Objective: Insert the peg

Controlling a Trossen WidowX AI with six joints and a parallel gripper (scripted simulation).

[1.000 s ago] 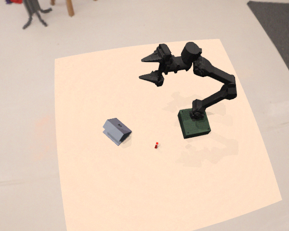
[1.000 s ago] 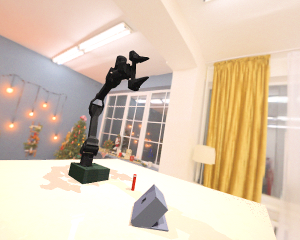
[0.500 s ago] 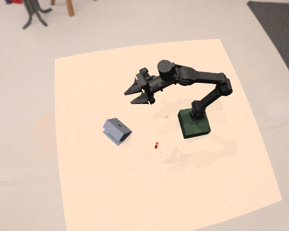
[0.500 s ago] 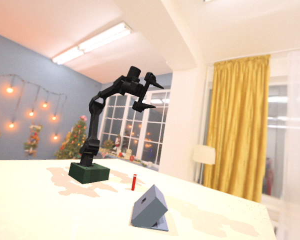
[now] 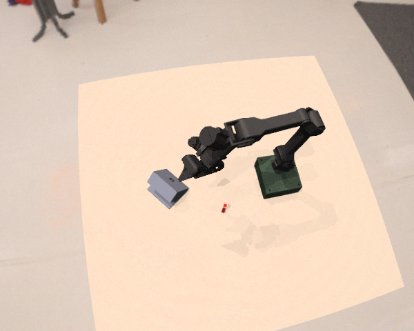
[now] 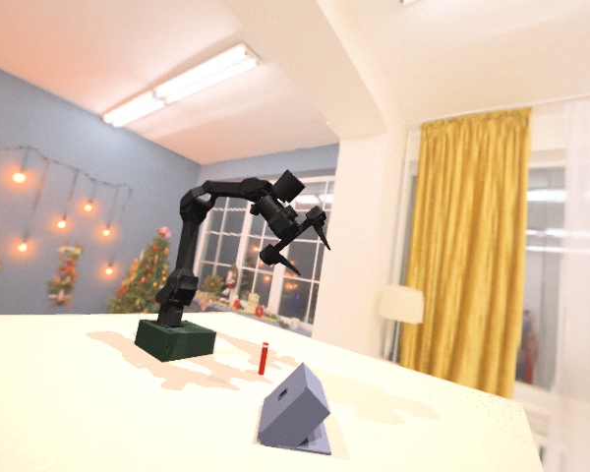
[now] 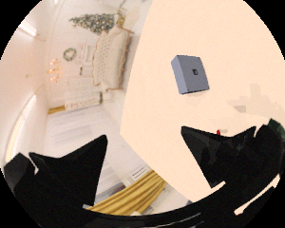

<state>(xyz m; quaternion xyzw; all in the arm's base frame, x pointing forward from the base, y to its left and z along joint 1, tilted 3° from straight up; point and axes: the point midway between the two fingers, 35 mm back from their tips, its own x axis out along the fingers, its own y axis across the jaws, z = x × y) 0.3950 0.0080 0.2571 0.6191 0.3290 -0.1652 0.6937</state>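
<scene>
My gripper tip is now 25 cm above the thin red peg, 13 cm past it and 6 cm to the right of it. The rest, counted from my gripper tip: grey-blue sloped panel (27 cm below, 11 cm to the right, 5 cm ahead).
</scene>
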